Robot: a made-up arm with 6 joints.
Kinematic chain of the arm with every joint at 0, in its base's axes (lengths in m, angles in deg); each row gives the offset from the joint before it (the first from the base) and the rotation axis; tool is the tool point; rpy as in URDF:
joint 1: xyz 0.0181 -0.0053 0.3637 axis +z
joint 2: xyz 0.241 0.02 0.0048 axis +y
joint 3: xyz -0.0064 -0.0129 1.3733 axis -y
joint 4: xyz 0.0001 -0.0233 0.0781 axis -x
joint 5: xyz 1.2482 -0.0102 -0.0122 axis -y
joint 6: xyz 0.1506 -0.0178 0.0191 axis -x
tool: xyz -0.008 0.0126 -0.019 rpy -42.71 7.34 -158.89
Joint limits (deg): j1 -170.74..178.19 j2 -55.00..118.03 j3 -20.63..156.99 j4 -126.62..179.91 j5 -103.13..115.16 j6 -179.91..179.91
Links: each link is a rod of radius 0.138 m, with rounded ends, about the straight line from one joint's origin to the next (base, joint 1, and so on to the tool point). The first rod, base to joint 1, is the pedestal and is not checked.
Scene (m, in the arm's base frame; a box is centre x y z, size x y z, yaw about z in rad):
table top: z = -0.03
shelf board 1: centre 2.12 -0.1 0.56 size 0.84 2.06 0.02 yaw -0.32
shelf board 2: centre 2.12 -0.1 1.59 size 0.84 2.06 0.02 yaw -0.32
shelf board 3: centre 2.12 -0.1 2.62 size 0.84 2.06 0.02 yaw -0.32
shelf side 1: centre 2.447 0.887 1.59 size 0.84 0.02 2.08 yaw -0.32
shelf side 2: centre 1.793 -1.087 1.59 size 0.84 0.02 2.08 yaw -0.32
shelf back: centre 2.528 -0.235 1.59 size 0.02 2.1 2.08 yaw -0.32
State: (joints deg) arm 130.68 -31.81 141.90 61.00 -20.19 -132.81
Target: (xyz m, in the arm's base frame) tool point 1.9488 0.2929 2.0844
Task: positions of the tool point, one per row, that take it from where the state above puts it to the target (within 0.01 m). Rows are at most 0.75 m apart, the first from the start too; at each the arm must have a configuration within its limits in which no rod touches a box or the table.
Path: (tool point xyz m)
1: 0.7829 -1.4695 2.1442
2: 0.3104 -1.2254 2.6093
3: 0.0292 -0.7336 2.9444
4: 0.0438 -0.1392 3.1128
5: 0.3636 0.3780 3.0975
6: 0.8977 0.6607 2.9023
7: 1.4859 0.6267 2.5506
8: 1.9489 0.2930 2.0843

